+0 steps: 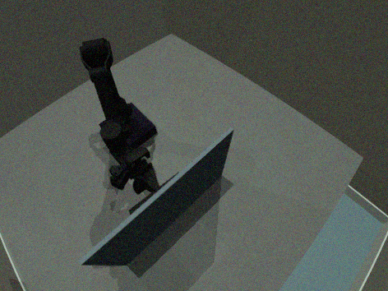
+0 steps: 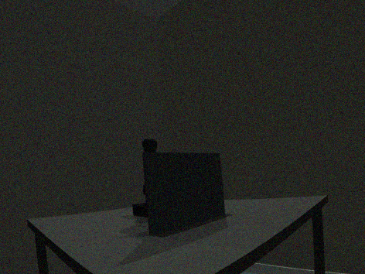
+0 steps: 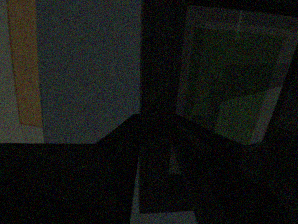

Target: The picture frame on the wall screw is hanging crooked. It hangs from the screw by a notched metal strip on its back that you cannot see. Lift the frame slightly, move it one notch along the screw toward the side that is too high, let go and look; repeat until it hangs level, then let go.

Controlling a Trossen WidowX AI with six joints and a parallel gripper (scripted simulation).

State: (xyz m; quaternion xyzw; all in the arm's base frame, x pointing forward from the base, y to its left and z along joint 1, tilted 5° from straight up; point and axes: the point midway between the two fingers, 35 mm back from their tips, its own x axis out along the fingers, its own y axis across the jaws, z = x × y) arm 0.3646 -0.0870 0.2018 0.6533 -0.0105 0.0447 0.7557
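The picture frame lies 10 mm ahead of my gripper tip, 10 mm to the right of it and 50 mm below it. Round my gripper tip: blue-grey wall panel: 20 mm ahead, 10 mm to the left, 70 mm below.
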